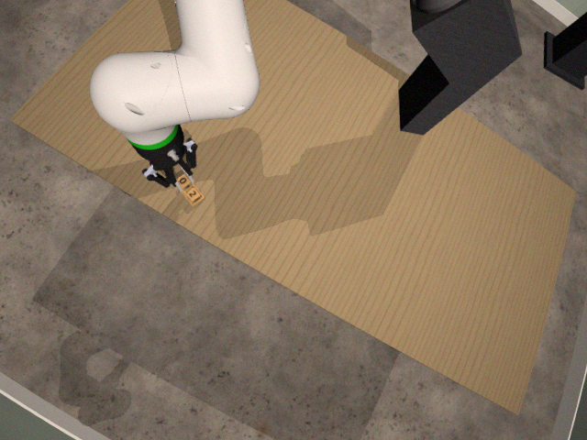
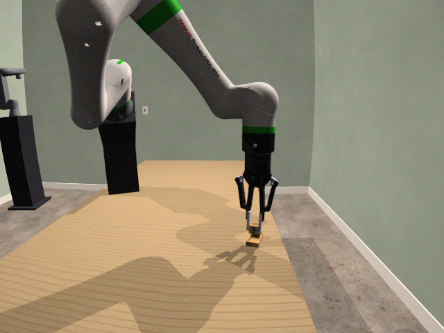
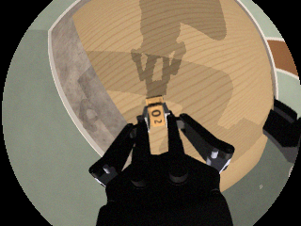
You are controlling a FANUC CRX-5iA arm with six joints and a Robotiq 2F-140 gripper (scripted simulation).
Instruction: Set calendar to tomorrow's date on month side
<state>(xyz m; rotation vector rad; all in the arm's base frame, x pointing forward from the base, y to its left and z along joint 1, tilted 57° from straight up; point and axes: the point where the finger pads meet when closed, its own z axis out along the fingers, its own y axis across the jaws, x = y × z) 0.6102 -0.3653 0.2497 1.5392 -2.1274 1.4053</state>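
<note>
My gripper is now 8 cm above the wooden tray, 1 cm to the right of it and 1 cm short of it.
</note>
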